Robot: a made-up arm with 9 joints. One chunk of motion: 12 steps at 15 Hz.
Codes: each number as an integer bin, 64 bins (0 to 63) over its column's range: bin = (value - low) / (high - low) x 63, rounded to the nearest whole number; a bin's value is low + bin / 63 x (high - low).
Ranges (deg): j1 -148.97..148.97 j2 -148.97..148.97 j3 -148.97..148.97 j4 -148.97..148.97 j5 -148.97..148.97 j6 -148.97..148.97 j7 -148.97..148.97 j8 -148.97..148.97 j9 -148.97..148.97
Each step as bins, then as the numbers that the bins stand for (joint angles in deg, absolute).
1 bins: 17 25 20 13 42 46 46 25 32
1 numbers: -68.57 -30.74 -54.39 -87.49 49.66 68.57 68.57 -30.74 2.36
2 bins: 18 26 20 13 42 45 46 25 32
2 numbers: -63.84 -26.01 -54.39 -87.49 49.66 63.84 68.57 -30.74 2.36
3 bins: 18 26 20 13 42 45 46 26 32
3 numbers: -63.84 -26.01 -54.39 -87.49 49.66 63.84 68.57 -26.01 2.36
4 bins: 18 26 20 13 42 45 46 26 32
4 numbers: -63.84 -26.01 -54.39 -87.49 49.66 63.84 68.57 -26.01 2.36
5 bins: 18 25 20 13 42 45 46 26 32
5 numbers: -63.84 -30.74 -54.39 -87.49 49.66 63.84 68.57 -26.01 2.36
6 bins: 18 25 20 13 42 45 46 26 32
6 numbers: -63.84 -30.74 -54.39 -87.49 49.66 63.84 68.57 -26.01 2.36
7 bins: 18 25 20 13 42 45 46 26 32
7 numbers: -63.84 -30.74 -54.39 -87.49 49.66 63.84 68.57 -26.01 2.36
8 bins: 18 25 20 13 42 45 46 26 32
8 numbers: -63.84 -30.74 -54.39 -87.49 49.66 63.84 68.57 -26.01 2.36
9 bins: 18 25 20 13 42 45 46 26 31
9 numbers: -63.84 -30.74 -54.39 -87.49 49.66 63.84 68.57 -26.01 -2.36
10 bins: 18 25 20 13 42 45 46 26 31
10 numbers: -63.84 -30.74 -54.39 -87.49 49.66 63.84 68.57 -26.01 -2.36
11 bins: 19 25 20 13 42 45 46 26 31
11 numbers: -59.12 -30.74 -54.39 -87.49 49.66 63.84 68.57 -26.01 -2.36
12 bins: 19 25 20 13 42 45 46 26 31
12 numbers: -59.12 -30.74 -54.39 -87.49 49.66 63.84 68.57 -26.01 -2.36
